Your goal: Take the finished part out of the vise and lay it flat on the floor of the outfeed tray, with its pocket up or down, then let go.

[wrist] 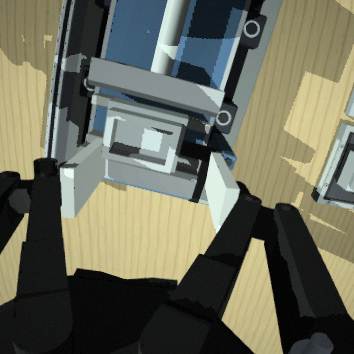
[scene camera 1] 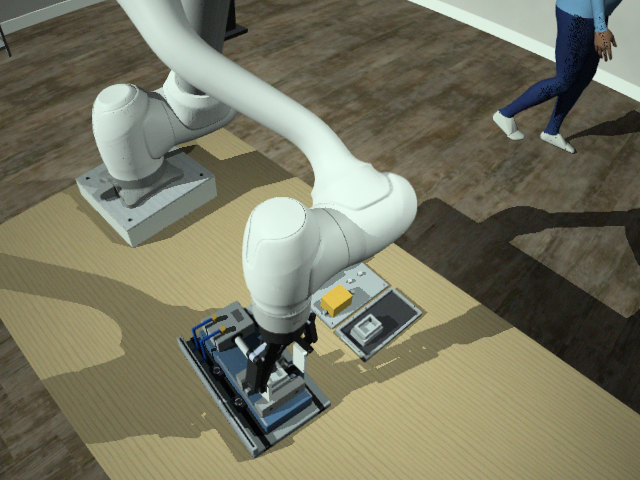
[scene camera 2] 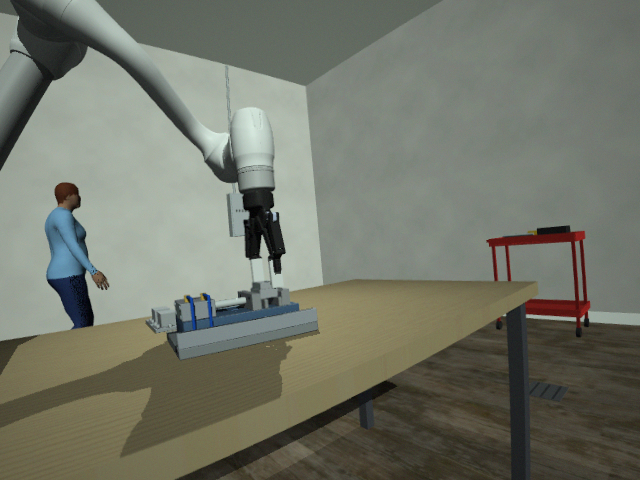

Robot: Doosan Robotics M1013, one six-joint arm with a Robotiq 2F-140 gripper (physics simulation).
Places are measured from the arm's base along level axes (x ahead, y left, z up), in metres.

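Pixels of known places: gripper, fingertip midpoint: (wrist: 156, 163) (scene camera 1: 283, 381) (scene camera 2: 267, 286); arm's base, origin of the base link: (scene camera 1: 140, 177).
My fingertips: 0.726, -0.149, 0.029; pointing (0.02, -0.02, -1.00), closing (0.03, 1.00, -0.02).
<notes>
Ahead of a thing's pixels: the offset from my fingertips to its top centre, as dx, dy, dz.
The finished part {-0.020, -0.012, +0.015} (scene camera 1: 278, 376) (scene camera 2: 263, 290) (wrist: 151, 140), a pale grey block with its pocket up, sits at the front end of the vise {-0.087, -0.006, -0.001} (scene camera 1: 289, 411) (scene camera 2: 248, 315) (wrist: 155, 85). A thin dark gap shows between the vise's rod-driven jaw and the part in the wrist view. My gripper (scene camera 1: 283, 377) (scene camera 2: 267, 281) (wrist: 156, 163) is open, its pale finger pads pointing down on either side of the part, with nothing between them. In the wrist view both pads stand apart from the part's sides. The outfeed tray (scene camera 1: 395, 310) (wrist: 332, 162) has a dark floor.
Another grey part {+0.015, +0.248, -0.059} (scene camera 1: 367, 329) lies pocket up in the tray's near-left half. Beside the tray, a light plate {-0.126, +0.305, -0.092} (scene camera 1: 369, 284) bears a yellow block {-0.085, +0.256, -0.056} (scene camera 1: 336, 299) and small knobs. Blue hoses (scene camera 1: 199, 330) (scene camera 2: 192, 312) stand at the vise's rear. A person (scene camera 1: 573, 67) (scene camera 2: 67, 248) is beyond the table.
</notes>
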